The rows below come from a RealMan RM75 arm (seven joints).
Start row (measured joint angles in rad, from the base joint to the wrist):
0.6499, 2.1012, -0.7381, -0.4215, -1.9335, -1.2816, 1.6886
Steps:
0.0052, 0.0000, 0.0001, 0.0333, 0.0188, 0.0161, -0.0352
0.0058, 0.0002, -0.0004, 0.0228, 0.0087, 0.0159, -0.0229
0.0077, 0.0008, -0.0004, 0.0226, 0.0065, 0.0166, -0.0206
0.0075, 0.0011, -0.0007, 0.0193, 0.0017, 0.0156, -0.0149
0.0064, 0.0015, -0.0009, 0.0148, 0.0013, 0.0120, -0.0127
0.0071, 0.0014, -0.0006, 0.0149, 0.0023, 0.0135, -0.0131
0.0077, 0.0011, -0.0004, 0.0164, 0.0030, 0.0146, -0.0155
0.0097, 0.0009, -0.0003, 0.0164, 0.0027, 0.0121, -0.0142
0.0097, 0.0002, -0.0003, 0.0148, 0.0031, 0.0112, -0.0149
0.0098, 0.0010, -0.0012, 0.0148, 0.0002, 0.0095, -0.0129
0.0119, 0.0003, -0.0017, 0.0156, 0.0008, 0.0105, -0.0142
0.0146, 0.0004, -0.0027, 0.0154, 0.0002, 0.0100, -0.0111
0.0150, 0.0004, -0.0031, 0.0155, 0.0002, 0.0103, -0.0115
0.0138, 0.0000, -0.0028, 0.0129, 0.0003, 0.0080, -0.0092
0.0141, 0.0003, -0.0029, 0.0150, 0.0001, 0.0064, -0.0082
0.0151, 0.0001, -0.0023, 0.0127, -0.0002, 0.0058, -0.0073
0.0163, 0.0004, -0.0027, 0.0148, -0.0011, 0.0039, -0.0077
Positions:
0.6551, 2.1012, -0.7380, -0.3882, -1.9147, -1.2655, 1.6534
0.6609, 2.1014, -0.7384, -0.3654, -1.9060, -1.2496, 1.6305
0.6686, 2.1022, -0.7388, -0.3428, -1.8995, -1.2330, 1.6099
0.6761, 2.1033, -0.7395, -0.3235, -1.8978, -1.2174, 1.5950
0.6825, 2.1048, -0.7404, -0.3087, -1.8965, -1.2054, 1.5823
0.6896, 2.1062, -0.7410, -0.2938, -1.8942, -1.1919, 1.5692
0.6973, 2.1073, -0.7414, -0.2774, -1.8912, -1.1773, 1.5537
0.7070, 2.1082, -0.7417, -0.2610, -1.8885, -1.1652, 1.5395
0.7167, 2.1084, -0.7420, -0.2462, -1.8854, -1.1540, 1.5246
0.7265, 2.1094, -0.7432, -0.2314, -1.8852, -1.1445, 1.5117
0.7384, 2.1097, -0.7449, -0.2158, -1.8844, -1.1340, 1.4975
0.7530, 2.1101, -0.7476, -0.2004, -1.8842, -1.1240, 1.4864
0.7680, 2.1105, -0.7507, -0.1849, -1.8840, -1.1137, 1.4749
0.7818, 2.1105, -0.7535, -0.1720, -1.8837, -1.1057, 1.4657
0.7959, 2.1108, -0.7564, -0.1570, -1.8836, -1.0993, 1.4575
0.8110, 2.1109, -0.7587, -0.1443, -1.8838, -1.0935, 1.4502
0.8273, 2.1113, -0.7614, -0.1295, -1.8849, -1.0896, 1.4425

